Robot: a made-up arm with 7 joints.
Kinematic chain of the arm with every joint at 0, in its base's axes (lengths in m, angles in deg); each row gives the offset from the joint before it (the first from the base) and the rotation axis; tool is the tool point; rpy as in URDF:
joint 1: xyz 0 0 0 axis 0.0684 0.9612 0.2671
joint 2: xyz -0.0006 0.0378 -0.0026 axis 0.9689 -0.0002 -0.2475
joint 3: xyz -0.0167 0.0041 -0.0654 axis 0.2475 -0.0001 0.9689
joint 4: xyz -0.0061 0 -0.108 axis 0.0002 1 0
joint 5: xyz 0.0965 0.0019 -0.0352 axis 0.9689 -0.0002 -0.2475
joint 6: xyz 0.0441 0 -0.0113 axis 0.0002 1 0
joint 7: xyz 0.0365 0 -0.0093 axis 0.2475 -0.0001 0.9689
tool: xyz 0 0 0 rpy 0 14.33 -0.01
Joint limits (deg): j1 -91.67..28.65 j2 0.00..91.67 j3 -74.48..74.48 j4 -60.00..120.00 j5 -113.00..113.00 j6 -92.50..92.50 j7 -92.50..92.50
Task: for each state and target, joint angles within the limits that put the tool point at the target. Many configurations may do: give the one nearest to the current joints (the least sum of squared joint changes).
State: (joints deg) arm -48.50 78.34 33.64 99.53 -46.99 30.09 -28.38
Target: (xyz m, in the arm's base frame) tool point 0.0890 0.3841 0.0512
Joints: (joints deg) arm -44.05 91.67 43.93 81.06 -45.29 12.43 -28.38
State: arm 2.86 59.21 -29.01 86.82 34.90 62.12 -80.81
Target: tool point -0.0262 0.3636 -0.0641
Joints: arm -1.94 71.75 -30.64 94.72 35.97 71.13 -80.81
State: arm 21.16 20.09 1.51 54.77 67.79 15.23 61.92
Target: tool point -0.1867 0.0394 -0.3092
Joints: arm 28.65 0.00 -9.57 69.40 66.71 16.57 61.92
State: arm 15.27 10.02 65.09 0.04 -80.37 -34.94 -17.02
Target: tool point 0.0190 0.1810 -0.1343
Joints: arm 25.80 0.00 38.78 -31.40 -74.97 -38.28 -17.02
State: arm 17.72 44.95 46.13 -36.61 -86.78 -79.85 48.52
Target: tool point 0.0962 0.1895 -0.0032
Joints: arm 12.60 51.45 36.57 -36.64 -86.85 -76.32 48.52
